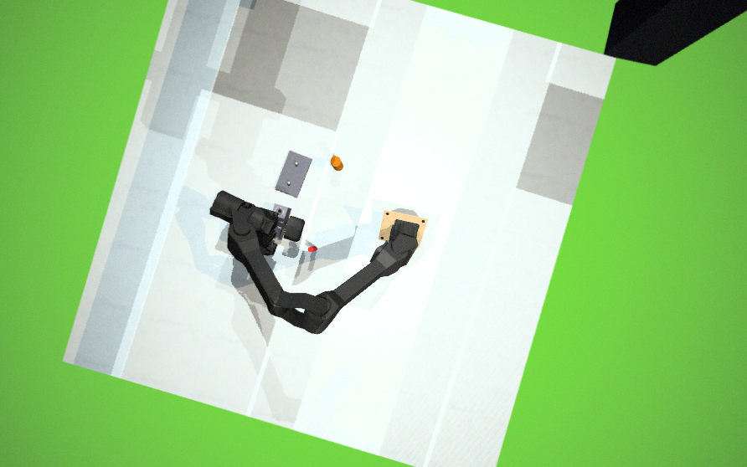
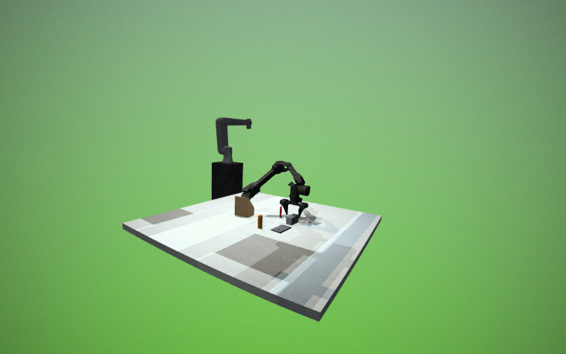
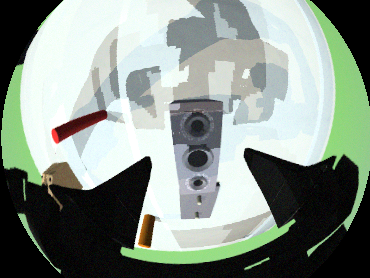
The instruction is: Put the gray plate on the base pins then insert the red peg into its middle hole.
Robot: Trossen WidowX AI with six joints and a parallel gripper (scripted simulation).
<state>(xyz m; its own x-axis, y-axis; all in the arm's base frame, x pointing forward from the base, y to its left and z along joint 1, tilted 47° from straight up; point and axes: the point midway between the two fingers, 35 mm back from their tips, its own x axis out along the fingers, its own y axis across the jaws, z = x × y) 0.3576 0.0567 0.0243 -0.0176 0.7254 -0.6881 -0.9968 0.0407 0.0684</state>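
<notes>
Right now the gray plate is 10 mm below my gripper tip. From my gripper tip the other things lie so: red peg 120 mm behind, 50 mm to the left, 10 mm below; then dark base 10 mm behind, 150 mm to the right, 40 mm below; then orange cylinder 130 mm behind, 200 mm to the right, 10 mm below.
</notes>
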